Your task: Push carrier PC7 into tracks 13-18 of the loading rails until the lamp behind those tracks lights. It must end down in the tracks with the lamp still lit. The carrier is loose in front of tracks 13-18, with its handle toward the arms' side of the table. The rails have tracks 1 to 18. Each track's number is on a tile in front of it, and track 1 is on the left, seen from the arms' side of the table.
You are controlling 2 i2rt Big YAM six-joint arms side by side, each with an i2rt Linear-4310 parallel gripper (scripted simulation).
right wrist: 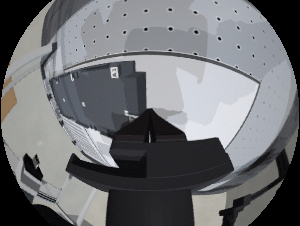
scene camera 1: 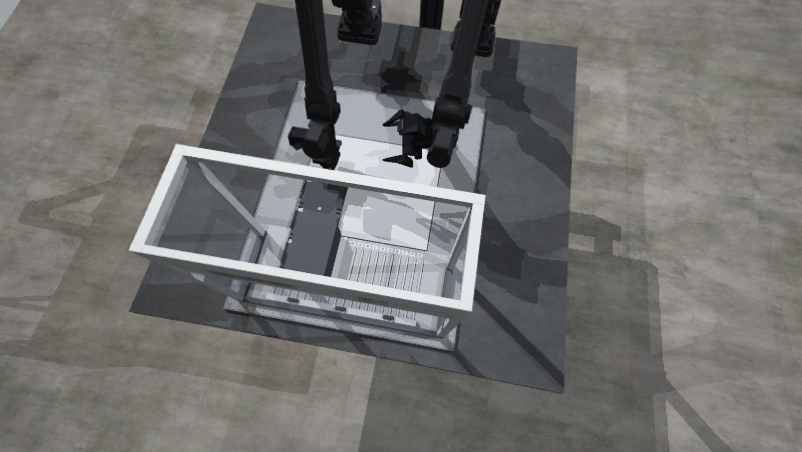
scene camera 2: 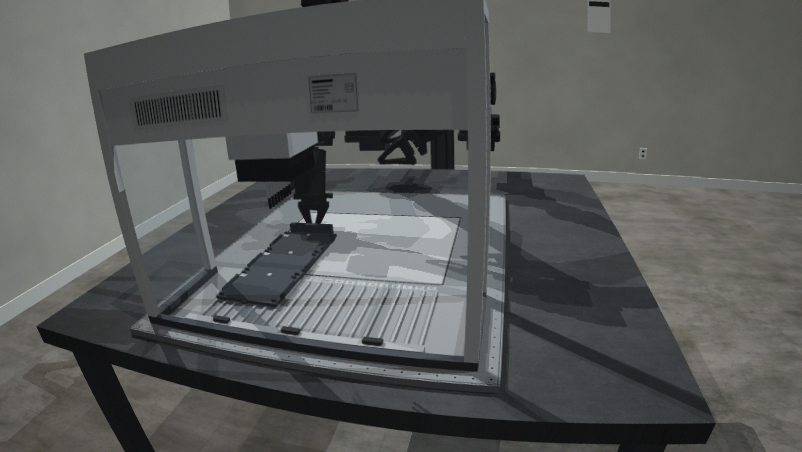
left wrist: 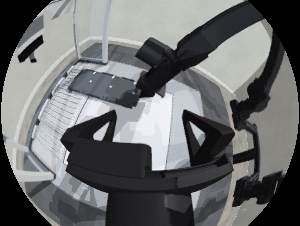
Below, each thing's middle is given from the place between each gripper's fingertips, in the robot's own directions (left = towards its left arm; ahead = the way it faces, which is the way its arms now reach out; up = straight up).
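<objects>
Counted from my left hand (scene camera 1: pixel 383 142), the carrier PC7 (scene camera 1: pixel 323 202) is 180 mm ahead, 190 mm to the right and 190 mm below.
When I go by my right hand instead, the carrier PC7 sits 10 mm above it and 10 mm to the right of it, with 170 mm ahead of that hand as well.
</objects>
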